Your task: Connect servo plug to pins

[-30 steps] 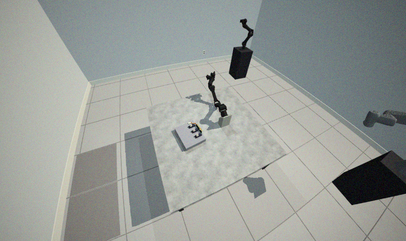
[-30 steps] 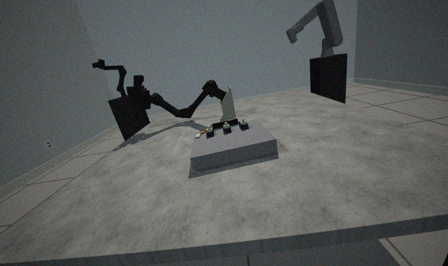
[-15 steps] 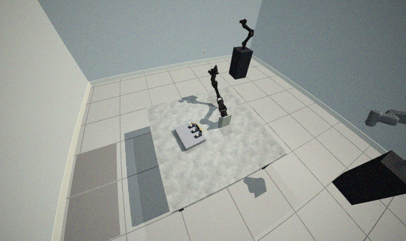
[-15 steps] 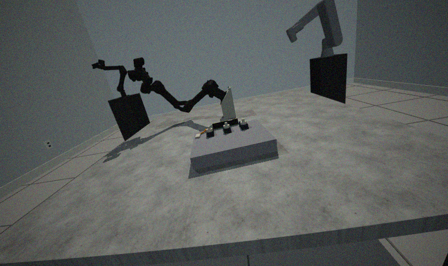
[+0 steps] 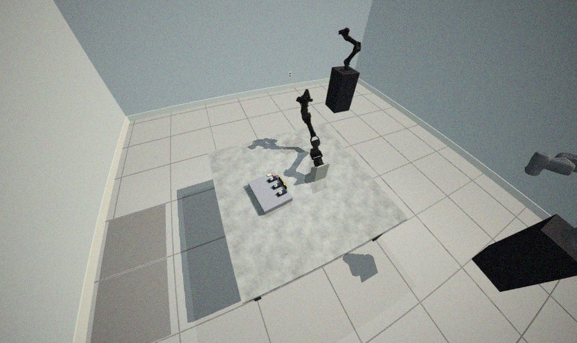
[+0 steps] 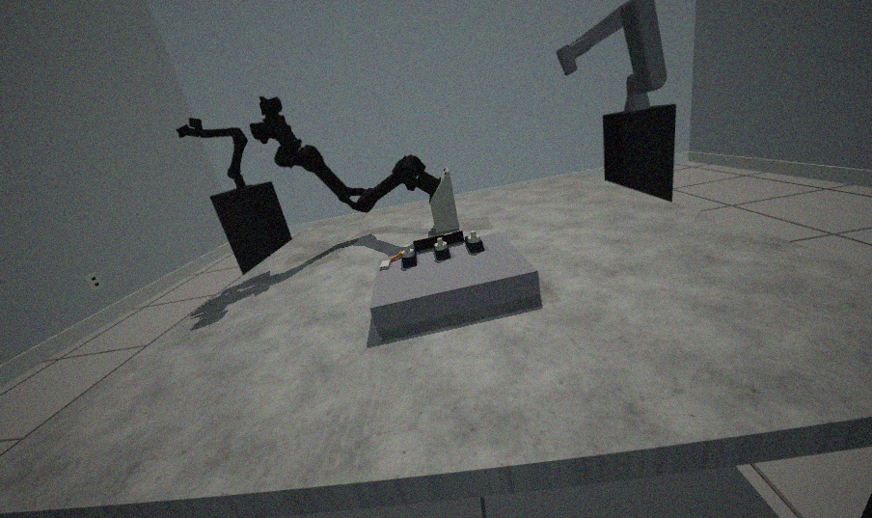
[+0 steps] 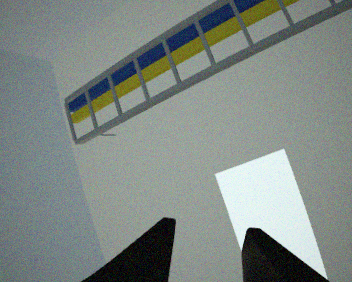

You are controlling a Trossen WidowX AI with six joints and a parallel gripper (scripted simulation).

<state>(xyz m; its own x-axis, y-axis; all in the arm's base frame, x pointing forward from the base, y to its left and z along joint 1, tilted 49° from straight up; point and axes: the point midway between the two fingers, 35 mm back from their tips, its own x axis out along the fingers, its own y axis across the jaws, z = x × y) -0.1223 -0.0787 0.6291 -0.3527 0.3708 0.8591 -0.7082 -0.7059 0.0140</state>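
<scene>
Right now the red dot is 42 cm ahead of my gripper tip, 58 cm to the left of it and 45 cm below it. Also, from my gripper tip: grey holder (58 cm ahead, 58 cm to the left, 50 cm below).
</scene>
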